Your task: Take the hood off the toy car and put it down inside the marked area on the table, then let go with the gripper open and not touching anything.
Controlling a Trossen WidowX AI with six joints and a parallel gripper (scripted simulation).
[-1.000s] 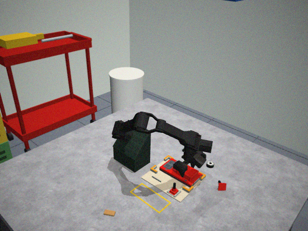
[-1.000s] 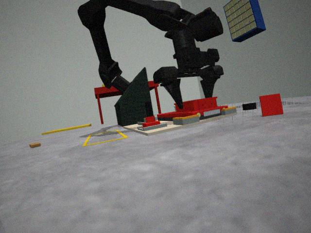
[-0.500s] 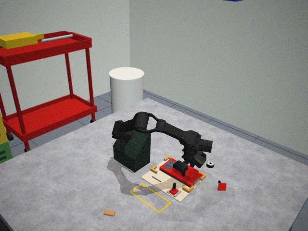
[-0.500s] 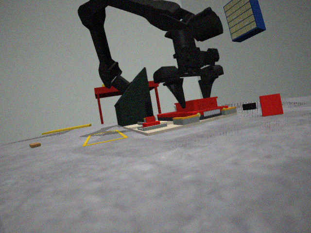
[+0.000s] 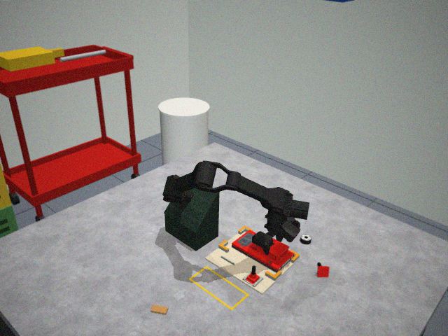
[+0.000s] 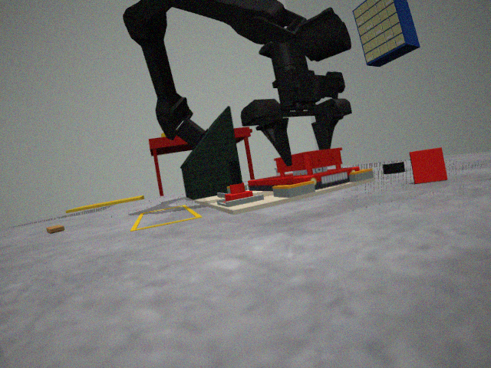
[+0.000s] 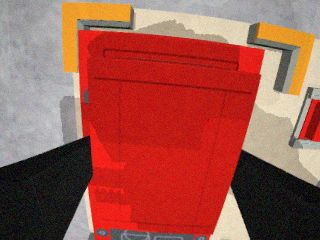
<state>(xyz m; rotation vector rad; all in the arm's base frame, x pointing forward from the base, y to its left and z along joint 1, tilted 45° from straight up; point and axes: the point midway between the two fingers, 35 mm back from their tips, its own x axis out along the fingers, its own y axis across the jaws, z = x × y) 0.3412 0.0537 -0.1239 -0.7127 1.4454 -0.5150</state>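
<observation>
My gripper tip is now 40 mm to the left of the baseplate, 40 mm past it and 30 mm above it. The rest, counted from my gripper tip: red hood 10 mm above; then black-and-white wheel 170 mm to the left, 30 mm below, 20 mm ahead.
</observation>
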